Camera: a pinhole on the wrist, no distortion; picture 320 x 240 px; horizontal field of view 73.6 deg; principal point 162.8 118.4 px. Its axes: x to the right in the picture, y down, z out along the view. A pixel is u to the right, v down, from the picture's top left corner.
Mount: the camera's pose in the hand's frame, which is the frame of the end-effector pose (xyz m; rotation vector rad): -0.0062 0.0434 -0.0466 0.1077 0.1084 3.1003
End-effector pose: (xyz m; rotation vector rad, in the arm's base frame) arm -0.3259 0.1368 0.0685 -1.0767 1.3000 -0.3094
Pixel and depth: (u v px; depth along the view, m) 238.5 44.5 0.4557
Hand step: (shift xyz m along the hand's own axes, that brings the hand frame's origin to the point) -0.1293 0.2380 0.4067
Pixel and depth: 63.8 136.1 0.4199
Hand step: 0.2160 0.0297 0.3605
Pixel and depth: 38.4 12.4 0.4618
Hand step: 0.3022 0.2924 0.3784
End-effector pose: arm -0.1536 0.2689 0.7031 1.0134 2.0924 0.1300
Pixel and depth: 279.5 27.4 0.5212
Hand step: -0.2451 0.3115 0.4757
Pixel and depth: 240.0 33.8 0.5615
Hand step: -0.1608 0.3113 0.5102
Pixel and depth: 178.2 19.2 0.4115
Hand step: 0.0000 0.2630 0.3514
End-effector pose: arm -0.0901 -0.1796 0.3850 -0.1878 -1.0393 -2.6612
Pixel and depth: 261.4 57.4 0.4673
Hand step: -0.1833 0.2168 0.4236
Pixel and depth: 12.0 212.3 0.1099
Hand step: 0.0771 -0.0003 0.0609
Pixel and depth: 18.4 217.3 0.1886
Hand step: 0.1310 -0.0357 0.1386
